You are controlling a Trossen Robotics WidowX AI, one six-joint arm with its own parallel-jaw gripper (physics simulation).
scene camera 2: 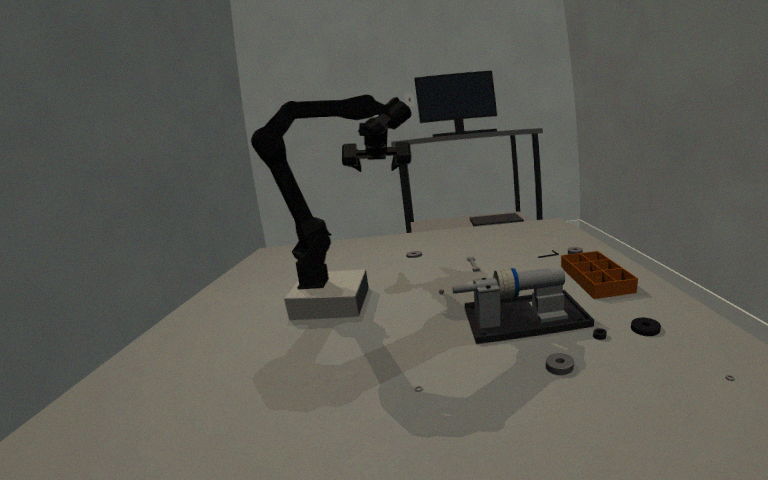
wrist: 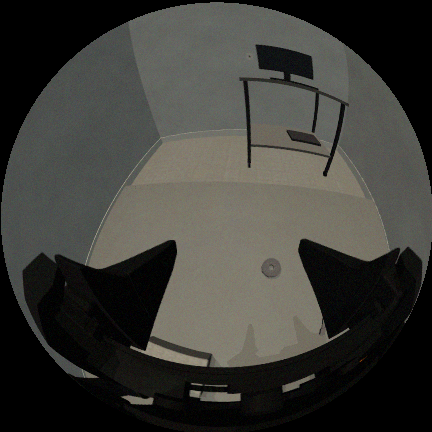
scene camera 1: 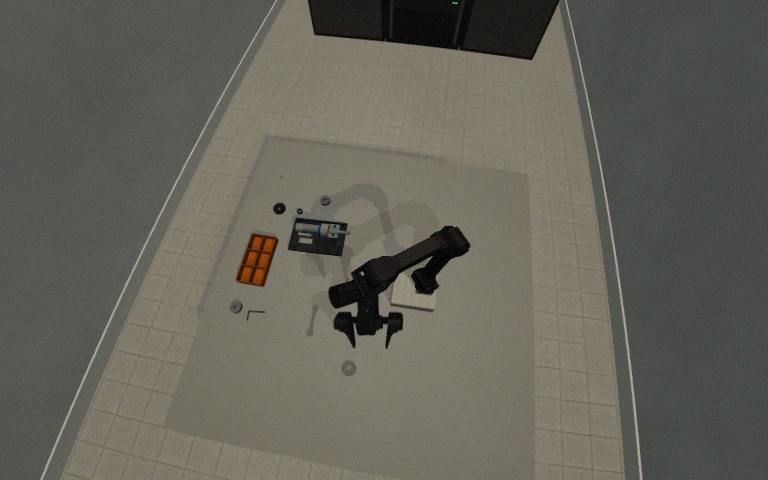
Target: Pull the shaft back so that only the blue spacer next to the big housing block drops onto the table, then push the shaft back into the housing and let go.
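Where they show: gripper, between the fingertips: (scene camera 2: 376, 170) (wrist: 240, 246) (scene camera 1: 370, 347); arm's base, origin of its link: (scene camera 2: 313, 283) (scene camera 1: 424, 286).
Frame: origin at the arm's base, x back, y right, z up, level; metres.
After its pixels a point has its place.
A grey shaft (scene camera 1: 344, 232) {x -0.342, y 0.167, z 0.030 m} (scene camera 2: 464, 288) {x -0.344, y 0.175, z 0.026 m} sticks out of a small upright grey block (scene camera 2: 488, 308) {x -0.385, y 0.198, z -0.010 m} on a black base plate (scene camera 1: 317, 249) (scene camera 2: 526, 335). Cream spacers (scene camera 1: 324, 230) {x -0.419, y 0.156, z 0.048 m} (scene camera 2: 504, 284) {x -0.417, y 0.193, z 0.033 m} and the blue spacer (scene camera 1: 320, 229) (scene camera 2: 515, 281) sit in line between that block and the large grey cylindrical housing (scene camera 1: 306, 227) (scene camera 2: 542, 279). The blue spacer is against the housing end. My gripper (scene camera 1: 370, 346) {x -0.161, y -0.269, z 0.235 m} (scene camera 2: 376, 167) {x -0.161, y -0.269, z 0.235 m} (wrist: 240, 246) {x -0.161, y -0.269, z 0.235 m} is open and empty, high above the table and away from the fixture. The fixture's parts cannot be made out in the wrist view.
An orange compartment tray (scene camera 1: 250, 284) {x -0.688, y -0.084, z -0.038 m} (scene camera 2: 614, 289) {x -0.685, y 0.129, z -0.040 m} stands beyond the fixture. A grey ring (scene camera 2: 560, 371) {x -0.468, y 0.367, z -0.049 m}, a black disc (scene camera 1: 275, 208) {x -0.689, y 0.274, z -0.048 m} (scene camera 2: 645, 332) {x -0.658, y 0.299, z -0.049 m}, a spanner (scene camera 1: 310, 322) {x -0.415, y -0.196, z -0.051 m} (scene camera 2: 473, 263) {x -0.411, y -0.180, z -0.051 m} and a hex key (scene camera 1: 256, 311) {x -0.638, y -0.183, z -0.052 m} (scene camera 2: 547, 255) {x -0.634, y -0.182, z -0.053 m} lie around. Another grey ring (scene camera 1: 344, 371) {x -0.254, y -0.346, z -0.050 m} (scene camera 2: 414, 256) {x -0.241, y -0.310, z -0.053 m} (wrist: 265, 269) {x -0.225, y -0.327, z -0.049 m} lies near below my gripper.
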